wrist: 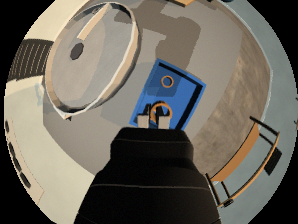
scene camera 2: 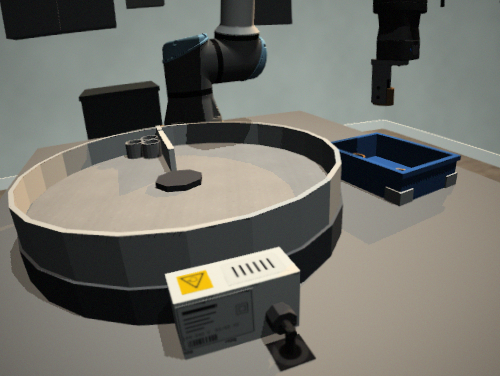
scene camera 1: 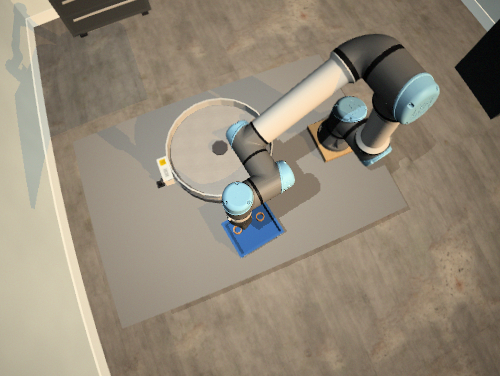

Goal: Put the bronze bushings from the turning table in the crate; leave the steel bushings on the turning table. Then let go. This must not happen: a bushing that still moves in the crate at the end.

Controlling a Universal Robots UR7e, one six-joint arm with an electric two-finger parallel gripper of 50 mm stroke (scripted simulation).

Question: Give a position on a turning table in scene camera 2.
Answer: At 225, 180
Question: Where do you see a crate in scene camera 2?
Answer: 376, 173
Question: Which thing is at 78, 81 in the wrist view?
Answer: A turning table.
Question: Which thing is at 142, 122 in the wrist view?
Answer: My gripper.
